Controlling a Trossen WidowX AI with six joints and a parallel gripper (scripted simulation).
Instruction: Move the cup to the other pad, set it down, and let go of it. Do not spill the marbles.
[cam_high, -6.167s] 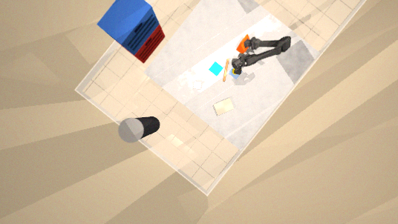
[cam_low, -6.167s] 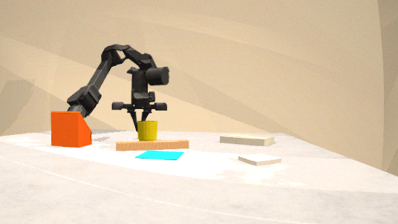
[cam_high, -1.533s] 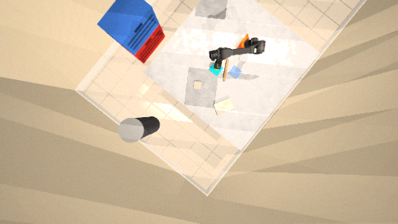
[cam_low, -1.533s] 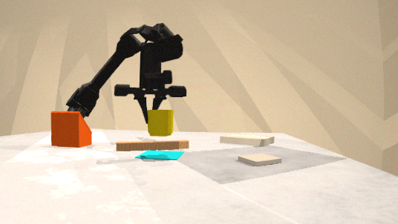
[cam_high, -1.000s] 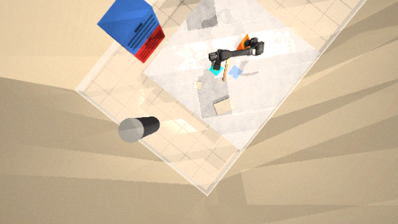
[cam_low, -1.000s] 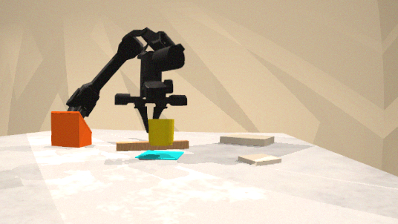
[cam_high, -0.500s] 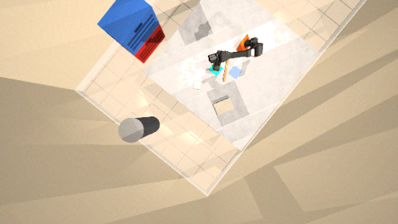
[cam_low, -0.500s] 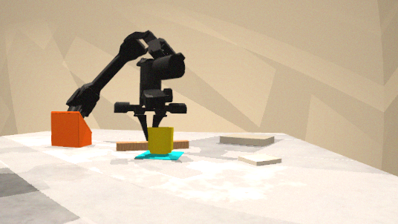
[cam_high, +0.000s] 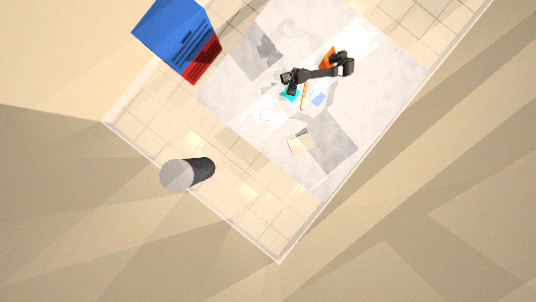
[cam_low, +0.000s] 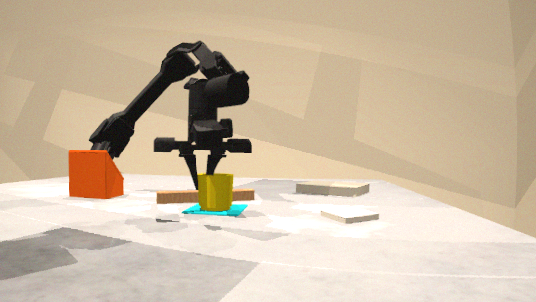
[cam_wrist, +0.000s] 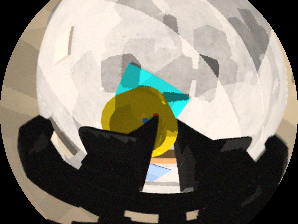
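Right now the yellow cup is 20 mm ahead of my gripper tip and 10 mm to the left of it. Also, from my gripper tip: wooden bar 100 mm to the left, 40 mm below, 30 mm behind; then green marble 20 mm to the left, 20 mm below, 10 mm ahead; then cyan pad 50 mm below, 20 mm to the left, 20 mm ahead.
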